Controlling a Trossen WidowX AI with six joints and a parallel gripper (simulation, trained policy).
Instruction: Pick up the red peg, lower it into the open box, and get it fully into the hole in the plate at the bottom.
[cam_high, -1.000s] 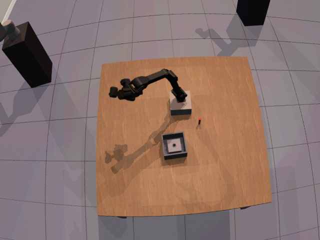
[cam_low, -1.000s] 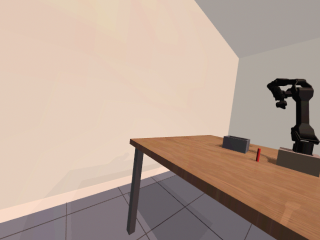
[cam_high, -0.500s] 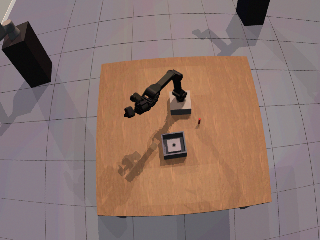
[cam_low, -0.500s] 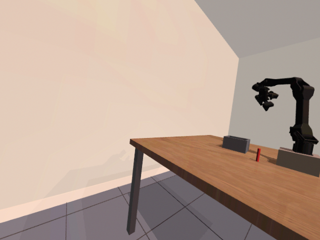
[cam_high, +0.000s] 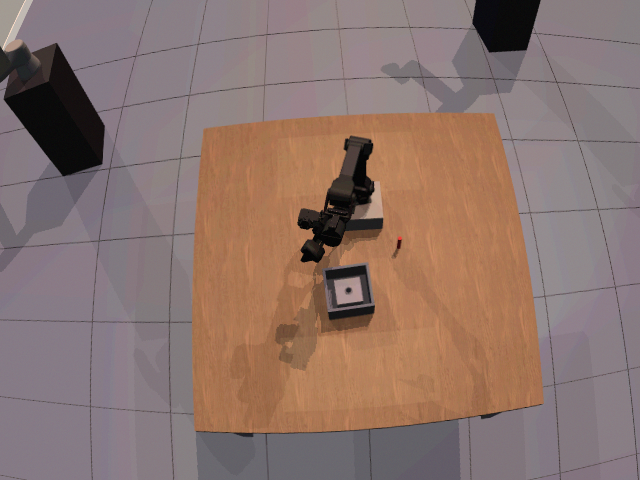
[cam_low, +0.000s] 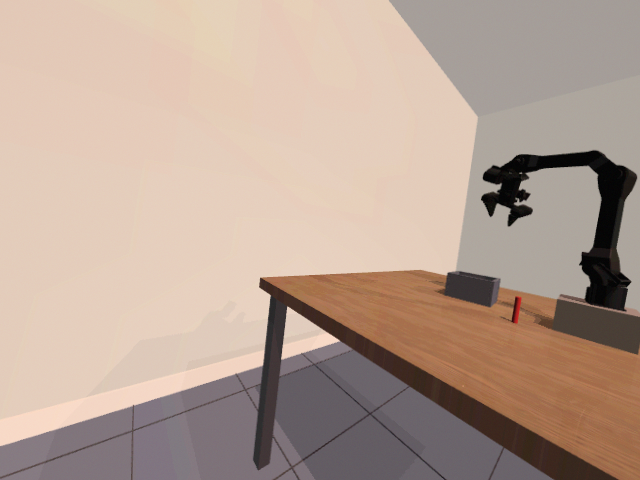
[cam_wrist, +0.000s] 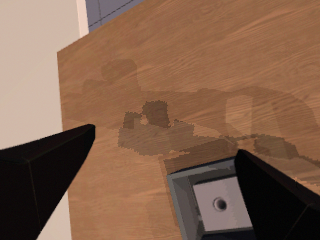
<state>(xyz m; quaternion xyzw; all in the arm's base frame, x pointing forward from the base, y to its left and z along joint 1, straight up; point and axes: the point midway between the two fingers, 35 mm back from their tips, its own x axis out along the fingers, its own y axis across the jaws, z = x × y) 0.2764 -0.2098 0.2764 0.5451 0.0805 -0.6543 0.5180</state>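
Now: gripper tip 33 cm to the right of the red peg, 30 cm above it and 9 cm past it. Also, from my gripper tip: grey box: 32 cm below, 11 cm to the left, 5 cm ahead.
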